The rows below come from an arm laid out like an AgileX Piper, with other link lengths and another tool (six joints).
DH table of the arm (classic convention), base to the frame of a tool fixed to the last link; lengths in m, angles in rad. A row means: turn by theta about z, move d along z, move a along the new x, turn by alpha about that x. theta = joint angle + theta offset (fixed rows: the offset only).
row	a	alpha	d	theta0
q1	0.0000	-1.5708	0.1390	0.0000
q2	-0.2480	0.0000	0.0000	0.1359
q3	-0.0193	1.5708	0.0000	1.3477
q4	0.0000	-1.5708	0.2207	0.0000
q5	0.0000	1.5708	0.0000	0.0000
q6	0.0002	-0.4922	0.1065	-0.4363
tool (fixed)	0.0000	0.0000	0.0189	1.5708
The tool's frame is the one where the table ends.
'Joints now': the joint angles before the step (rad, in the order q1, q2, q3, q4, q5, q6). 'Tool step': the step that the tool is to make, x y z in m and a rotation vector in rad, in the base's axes. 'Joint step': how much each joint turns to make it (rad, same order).
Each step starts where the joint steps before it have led.
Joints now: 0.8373, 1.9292, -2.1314, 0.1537, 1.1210, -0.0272
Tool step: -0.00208, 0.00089, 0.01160, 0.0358, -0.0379, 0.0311
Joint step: 0.0000, -0.0086, -0.0232, 0.0220, -0.0149, -0.0377
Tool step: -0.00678, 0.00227, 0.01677, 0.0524, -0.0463, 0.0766
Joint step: 0.0000, -0.0085, -0.0404, 0.0643, -0.0057, -0.0836
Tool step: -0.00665, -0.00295, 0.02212, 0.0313, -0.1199, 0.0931
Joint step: 0.0000, -0.0202, -0.0466, 0.0345, -0.0070, -0.1327
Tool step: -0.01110, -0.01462, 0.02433, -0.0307, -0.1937, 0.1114
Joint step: 0.0000, -0.0577, -0.0188, -0.0061, 0.0172, -0.1973
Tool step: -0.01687, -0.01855, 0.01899, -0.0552, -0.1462, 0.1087
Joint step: 0.0000, -0.0687, -0.0022, 0.0055, 0.0586, -0.1747
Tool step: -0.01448, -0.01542, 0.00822, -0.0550, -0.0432, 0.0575
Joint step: 0.0000, -0.0483, 0.0002, 0.0016, 0.0813, -0.0717
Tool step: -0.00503, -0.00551, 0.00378, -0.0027, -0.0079, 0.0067
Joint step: 0.0000, -0.0229, 0.0095, 0.0001, 0.0125, -0.0072
